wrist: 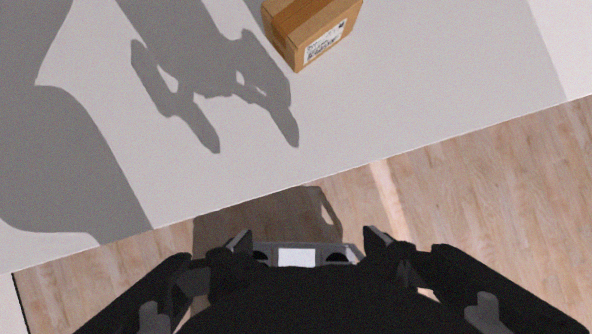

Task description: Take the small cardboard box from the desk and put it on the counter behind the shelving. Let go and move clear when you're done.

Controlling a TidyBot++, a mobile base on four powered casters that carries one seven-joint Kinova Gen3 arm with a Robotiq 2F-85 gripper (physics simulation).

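The small brown cardboard box sits on the pale desk at the top middle of the wrist view, with tape along its top and a white label on the side. Its upper part is cut off by the view's edge. My gripper is open and empty at the bottom of the view, over the wooden floor just beyond the desk's edge and apart from the box. The counter and the shelving cannot be made out.
The desk's edge runs slanting from lower left to upper right. The wooden floor lies below it. Shadows of the arm and gripper fall on the desk left of the box. A pale surface with a dark edge shows at the bottom left corner.
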